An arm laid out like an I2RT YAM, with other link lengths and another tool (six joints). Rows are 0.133 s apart.
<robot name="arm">
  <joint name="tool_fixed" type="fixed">
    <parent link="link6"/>
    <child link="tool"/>
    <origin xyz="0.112 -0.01 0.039" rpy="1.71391 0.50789 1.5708"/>
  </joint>
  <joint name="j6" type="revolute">
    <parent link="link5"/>
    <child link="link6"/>
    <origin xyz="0.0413 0 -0.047"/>
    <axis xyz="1 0 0"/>
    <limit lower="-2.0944" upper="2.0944"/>
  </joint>
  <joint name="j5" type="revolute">
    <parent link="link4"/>
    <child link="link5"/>
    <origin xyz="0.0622 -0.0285 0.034"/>
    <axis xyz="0 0 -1"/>
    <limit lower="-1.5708" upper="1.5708"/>
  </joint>
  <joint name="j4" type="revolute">
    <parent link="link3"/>
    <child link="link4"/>
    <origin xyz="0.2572 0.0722 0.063"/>
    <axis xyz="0 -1 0"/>
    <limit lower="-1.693" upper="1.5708"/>
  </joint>
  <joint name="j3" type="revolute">
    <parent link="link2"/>
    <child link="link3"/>
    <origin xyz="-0.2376 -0.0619 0"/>
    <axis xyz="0 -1 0"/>
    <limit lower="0" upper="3.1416"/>
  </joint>
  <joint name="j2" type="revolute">
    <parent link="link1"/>
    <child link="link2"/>
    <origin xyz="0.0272 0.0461 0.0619"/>
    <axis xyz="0 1 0"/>
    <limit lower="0" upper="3.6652"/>
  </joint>
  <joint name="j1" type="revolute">
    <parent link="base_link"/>
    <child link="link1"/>
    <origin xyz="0 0 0.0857"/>
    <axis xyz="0 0 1"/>
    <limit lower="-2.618" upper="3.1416"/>
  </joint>
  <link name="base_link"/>
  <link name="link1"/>
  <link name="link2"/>
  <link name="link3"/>
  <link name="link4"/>
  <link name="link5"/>
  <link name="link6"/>
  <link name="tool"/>
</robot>
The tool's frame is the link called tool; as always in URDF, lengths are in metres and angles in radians.
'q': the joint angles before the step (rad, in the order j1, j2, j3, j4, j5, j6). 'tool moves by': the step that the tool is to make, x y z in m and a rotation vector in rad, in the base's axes. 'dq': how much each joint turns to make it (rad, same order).
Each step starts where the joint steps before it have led.
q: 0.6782 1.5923 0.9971 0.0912 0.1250 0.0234
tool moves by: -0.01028 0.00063 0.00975 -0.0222 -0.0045 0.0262
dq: 0.0118 -0.0468 -0.0023 -0.0520 -0.0029 -0.0247
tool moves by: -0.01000 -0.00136 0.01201 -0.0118 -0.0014 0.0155
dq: 0.0108 -0.0513 0.0021 -0.0585 0.0008 -0.0111
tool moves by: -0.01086 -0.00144 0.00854 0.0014 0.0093 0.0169
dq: 0.0101 -0.0488 -0.0055 -0.0498 -0.0094 0.0028
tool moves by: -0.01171 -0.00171 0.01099 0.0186 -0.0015 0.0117
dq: 0.0138 -0.0555 -0.0141 -0.0294 -0.0046 0.0124
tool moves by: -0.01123 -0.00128 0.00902 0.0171 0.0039 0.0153
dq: 0.0126 -0.0493 -0.0104 -0.0316 -0.0098 0.0121
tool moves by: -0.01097 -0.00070 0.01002 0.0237 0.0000 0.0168
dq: 0.0133 -0.0478 -0.0091 -0.0238 -0.0114 0.0137
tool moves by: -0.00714 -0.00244 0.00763 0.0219 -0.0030 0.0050
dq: 0.0068 -0.0381 -0.0108 -0.0113 -0.0048 0.0132
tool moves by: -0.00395 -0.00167 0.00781 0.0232 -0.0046 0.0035
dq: 0.0019 -0.0256 -0.0021 -0.0052 -0.0075 0.0116
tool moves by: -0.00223 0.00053 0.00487 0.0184 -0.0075 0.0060
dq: 0.0029 -0.0118 -0.0030 0.0088 -0.0064 0.0060
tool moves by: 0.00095 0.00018 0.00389 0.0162 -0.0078 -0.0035
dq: -0.0006 -0.0011 0.0015 0.0137 0.0000 0.0070
